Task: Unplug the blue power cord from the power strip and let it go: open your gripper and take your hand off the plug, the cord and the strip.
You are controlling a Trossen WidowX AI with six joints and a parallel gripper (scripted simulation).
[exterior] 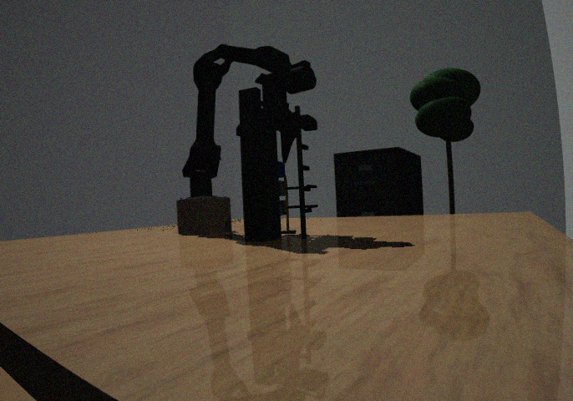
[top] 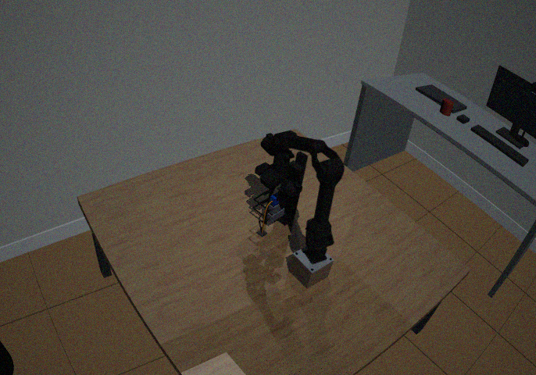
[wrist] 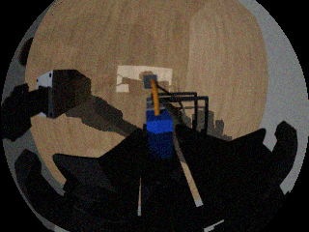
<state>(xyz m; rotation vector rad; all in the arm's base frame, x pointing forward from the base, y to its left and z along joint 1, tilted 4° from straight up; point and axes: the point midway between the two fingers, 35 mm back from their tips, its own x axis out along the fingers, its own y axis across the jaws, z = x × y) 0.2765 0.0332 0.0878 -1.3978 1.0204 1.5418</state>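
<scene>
The blue plug is 3 cm to the right of my gripper tip, 1 cm below it and 1 cm ahead of it.
</scene>
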